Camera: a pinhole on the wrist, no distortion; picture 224 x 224 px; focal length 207.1 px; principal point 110.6 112.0 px. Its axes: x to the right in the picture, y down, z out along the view. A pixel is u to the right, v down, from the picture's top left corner.
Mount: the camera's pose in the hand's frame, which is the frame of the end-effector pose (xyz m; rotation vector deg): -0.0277 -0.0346 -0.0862 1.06 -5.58 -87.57
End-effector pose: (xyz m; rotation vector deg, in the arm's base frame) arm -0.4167 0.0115 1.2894 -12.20 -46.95 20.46
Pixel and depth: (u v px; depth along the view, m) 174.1 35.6 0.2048
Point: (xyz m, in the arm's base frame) -0.5548 -0.1114 1.3173
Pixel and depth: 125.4 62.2 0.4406
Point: -0.7671 -0.0814 1.4247
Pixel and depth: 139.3 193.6 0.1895
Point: -0.4661 -0.0146 1.4003
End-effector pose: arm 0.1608 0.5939 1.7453 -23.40 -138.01 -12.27
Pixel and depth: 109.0 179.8 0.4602
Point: -0.1326 0.7113 1.5118
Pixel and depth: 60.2 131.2 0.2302
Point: 0.1062 0.6557 1.6225
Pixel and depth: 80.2 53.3 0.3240
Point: 0.1383 0.6416 1.4795
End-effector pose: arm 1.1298 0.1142 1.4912 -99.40 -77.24 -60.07
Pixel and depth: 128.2 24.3 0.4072
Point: 1.0997 0.3042 1.1539
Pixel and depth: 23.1 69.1 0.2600
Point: 1.2284 0.1957 1.3221
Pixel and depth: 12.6 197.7 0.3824
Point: 1.3630 0.3775 1.4398
